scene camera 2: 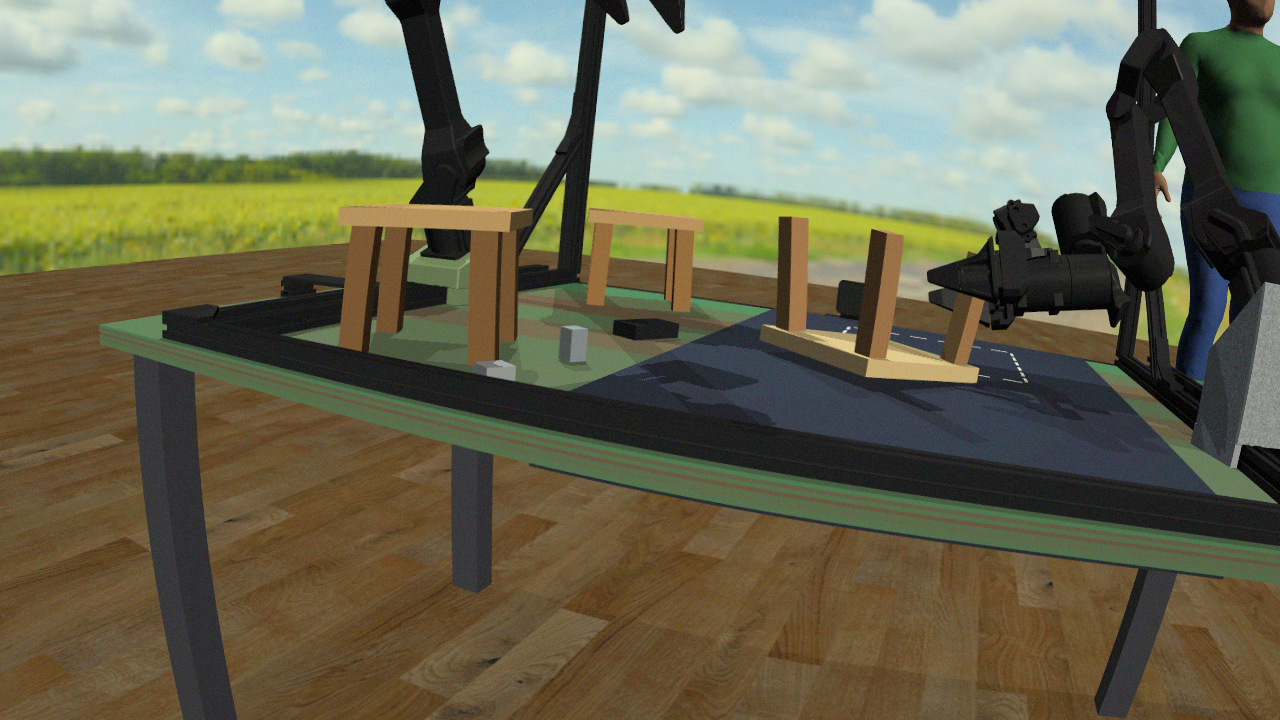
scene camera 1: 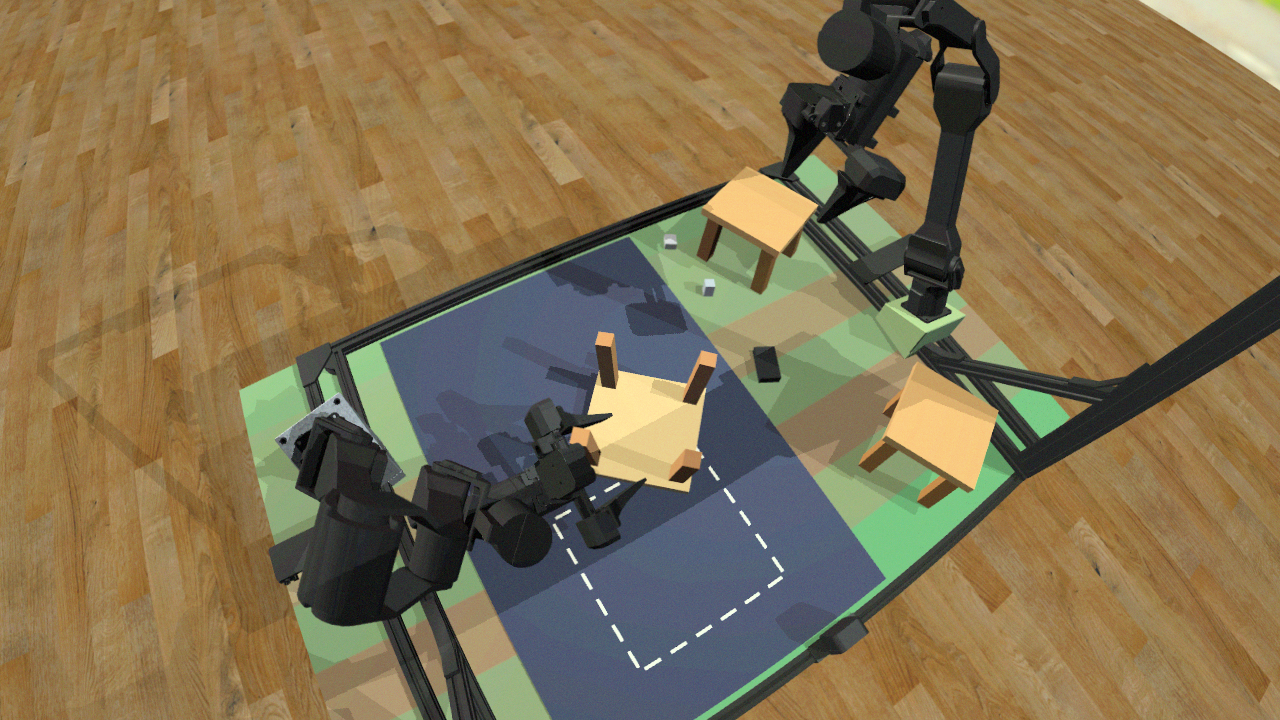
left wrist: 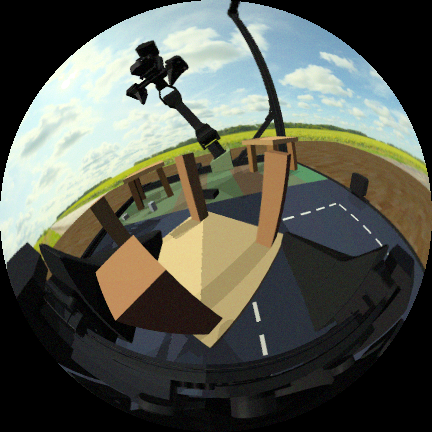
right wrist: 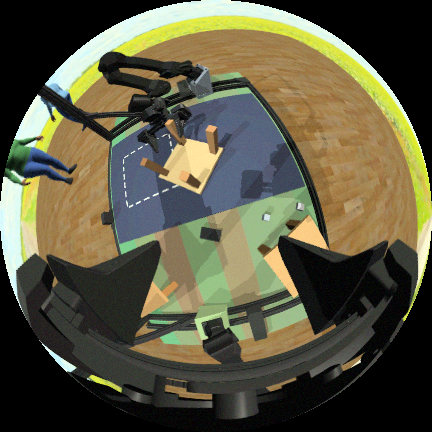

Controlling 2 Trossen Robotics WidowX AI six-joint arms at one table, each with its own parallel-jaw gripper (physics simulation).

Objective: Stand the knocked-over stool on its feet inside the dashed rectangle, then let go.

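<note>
The knocked-over stool (scene camera 1: 644, 420) (scene camera 2: 920, 369) (left wrist: 187, 252) (right wrist: 200, 156) lies upside down on the dark blue mat, seat down and four legs up. One seat corner reaches over the edge of the dashed rectangle (scene camera 1: 642, 667) (left wrist: 338, 204) (right wrist: 129, 206); most of the seat lies outside it. My left gripper (scene camera 1: 627, 447) (scene camera 2: 930, 284) (left wrist: 224, 238) is open and low at the stool's near side, close to one upturned leg, which hides part of a finger in the left wrist view. My right gripper (scene camera 1: 803, 197) (scene camera 2: 653, 25) (right wrist: 219, 245) is open and high above the far end of the table.
Two upright stools stand on the green part: one stool (scene camera 1: 760, 210) (scene camera 2: 434, 217) near the right arm, another stool (scene camera 1: 939, 429) (scene camera 2: 644, 219) at the right. A black block (scene camera 1: 766, 364) (right wrist: 210, 233) and two small grey cubes lie there. Black rails edge the table.
</note>
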